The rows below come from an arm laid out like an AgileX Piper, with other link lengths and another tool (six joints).
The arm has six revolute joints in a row. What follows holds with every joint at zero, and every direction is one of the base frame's. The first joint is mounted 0.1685 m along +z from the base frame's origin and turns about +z. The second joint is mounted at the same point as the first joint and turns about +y. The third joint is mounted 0.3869 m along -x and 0.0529 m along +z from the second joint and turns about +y. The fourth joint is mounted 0.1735 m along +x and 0.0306 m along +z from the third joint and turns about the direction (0.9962, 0, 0.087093). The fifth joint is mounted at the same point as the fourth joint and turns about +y. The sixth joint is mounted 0.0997 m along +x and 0.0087 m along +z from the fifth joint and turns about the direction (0.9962, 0, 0.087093). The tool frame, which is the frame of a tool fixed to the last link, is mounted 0.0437 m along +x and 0.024 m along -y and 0.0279 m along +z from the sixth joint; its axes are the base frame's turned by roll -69.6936, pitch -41.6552 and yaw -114.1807 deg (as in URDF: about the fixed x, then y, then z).
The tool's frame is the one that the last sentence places.
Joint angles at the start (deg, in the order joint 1, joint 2, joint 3, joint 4, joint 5, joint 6):
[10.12 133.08 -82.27 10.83 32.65 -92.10]
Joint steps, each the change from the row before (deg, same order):
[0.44 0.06 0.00 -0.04 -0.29 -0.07]
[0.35 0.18 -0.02 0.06 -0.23 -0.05]
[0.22 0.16 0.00 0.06 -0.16 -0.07]
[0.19 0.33 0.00 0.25 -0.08 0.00]
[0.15 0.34 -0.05 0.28 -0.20 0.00]
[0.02 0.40 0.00 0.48 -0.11 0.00]
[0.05 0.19 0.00 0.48 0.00 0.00]
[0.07 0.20 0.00 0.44 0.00 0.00]
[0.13 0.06 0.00 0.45 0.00 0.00]
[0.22 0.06 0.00 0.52 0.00 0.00]
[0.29 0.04 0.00 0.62 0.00 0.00]
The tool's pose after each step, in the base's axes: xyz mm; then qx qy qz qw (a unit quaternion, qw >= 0). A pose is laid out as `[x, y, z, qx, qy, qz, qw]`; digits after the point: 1 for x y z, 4 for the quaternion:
[478.0, 125.1, 165.1, -0.8805, -0.4097, -0.2266, 0.0745]
[477.8, 128.2, 163.8, -0.8792, -0.4122, -0.2269, 0.0750]
[477.7, 130.1, 162.6, -0.8784, -0.4139, -0.2268, 0.0754]
[477.5, 131.9, 159.9, -0.8788, -0.4135, -0.2251, 0.0773]
[477.9, 133.5, 157.4, -0.8793, -0.4125, -0.2247, 0.0787]
[478.1, 134.1, 154.3, -0.8810, -0.4091, -0.2232, 0.0811]
[478.1, 134.9, 152.9, -0.8824, -0.4061, -0.2225, 0.0836]
[478.0, 135.9, 151.3, -0.8836, -0.4034, -0.2216, 0.0859]
[477.8, 137.4, 151.0, -0.8843, -0.4012, -0.2218, 0.0882]
[477.4, 139.8, 150.7, -0.8849, -0.3992, -0.2221, 0.0909]
[476.9, 142.7, 150.6, -0.8854, -0.3970, -0.2226, 0.0941]

